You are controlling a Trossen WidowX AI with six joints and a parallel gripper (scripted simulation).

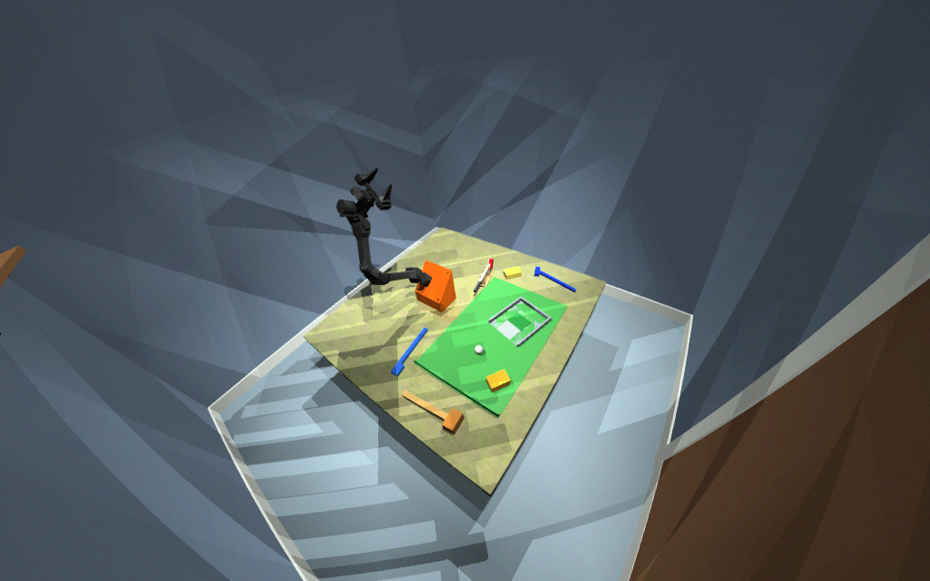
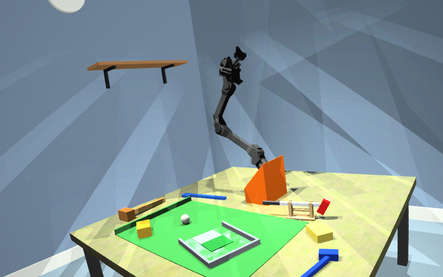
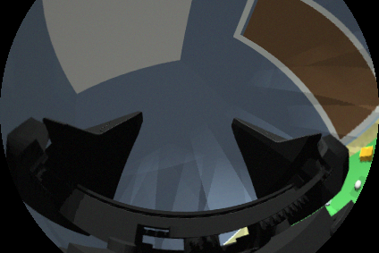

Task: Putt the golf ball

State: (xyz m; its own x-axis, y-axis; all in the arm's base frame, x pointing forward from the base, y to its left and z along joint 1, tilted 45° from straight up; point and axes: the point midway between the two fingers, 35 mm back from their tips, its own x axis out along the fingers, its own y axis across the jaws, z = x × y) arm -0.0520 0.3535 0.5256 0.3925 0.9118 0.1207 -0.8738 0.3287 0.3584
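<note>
Now: gripper tip 73 cm above the red putter, 39 cm to the right of it and 13 cm short of it. The rest, counted from my gripper tip: wooden rack: 75 cm below, 41 cm to the left, 13 cm ahead; grey frame: 78 cm below, 48 cm ahead, 29 cm to the left; white golf ball: 76 cm below, 44 cm ahead, 1 cm to the right.
</note>
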